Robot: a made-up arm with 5 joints. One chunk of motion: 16 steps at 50 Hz.
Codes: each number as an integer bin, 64 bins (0 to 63) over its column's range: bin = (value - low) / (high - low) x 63, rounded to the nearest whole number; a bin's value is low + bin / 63 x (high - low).
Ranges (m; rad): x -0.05..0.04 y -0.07..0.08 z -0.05..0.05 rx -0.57..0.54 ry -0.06..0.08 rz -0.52..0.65
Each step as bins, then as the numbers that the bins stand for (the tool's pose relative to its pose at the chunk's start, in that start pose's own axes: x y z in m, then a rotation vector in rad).
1 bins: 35 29 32 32 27 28
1 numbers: 0.0000 -0.0010 0.0008 -0.0062 0.0000 0.0000
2 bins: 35 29 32 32 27 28
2 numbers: 0.0000 -0.0010 0.0008 -0.0062 0.0000 0.0000
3 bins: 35 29 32 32 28 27
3 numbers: 0.0000 -0.0010 0.0008 -0.0062 0.0022 -0.0186
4 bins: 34 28 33 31 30 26
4 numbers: -0.0014 -0.0033 0.0024 -0.0238 0.0067 -0.0371
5 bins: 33 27 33 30 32 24
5 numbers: -0.0029 -0.0057 0.0024 -0.0414 0.0111 -0.0743
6 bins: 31 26 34 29 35 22
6 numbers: -0.0057 -0.0081 0.0040 -0.0590 0.0178 -0.1114
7 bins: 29 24 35 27 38 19
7 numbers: -0.0086 -0.0129 0.0056 -0.0943 0.0244 -0.1671
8 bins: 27 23 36 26 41 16
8 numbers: -0.0114 -0.0152 0.0071 -0.1119 0.0311 -0.2229
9 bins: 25 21 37 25 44 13
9 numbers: -0.0143 -0.0200 0.0087 -0.1295 0.0378 -0.2786
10 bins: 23 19 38 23 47 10
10 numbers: -0.0171 -0.0248 0.0103 -0.1648 0.0444 -0.3343
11 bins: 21 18 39 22 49 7
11 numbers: -0.0200 -0.0271 0.0119 -0.1824 0.0489 -0.3900
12 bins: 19 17 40 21 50 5
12 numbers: -0.0229 -0.0295 0.0135 -0.2000 0.0511 -0.4271
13 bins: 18 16 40 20 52 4
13 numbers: -0.0243 -0.0319 0.0135 -0.2176 0.0556 -0.4457
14 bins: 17 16 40 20 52 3
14 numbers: -0.0257 -0.0319 0.0135 -0.2176 0.0556 -0.4643
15 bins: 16 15 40 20 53 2
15 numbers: -0.0271 -0.0343 0.0135 -0.2176 0.0578 -0.4829
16 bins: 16 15 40 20 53 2
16 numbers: -0.0271 -0.0343 0.0135 -0.2176 0.0578 -0.4829
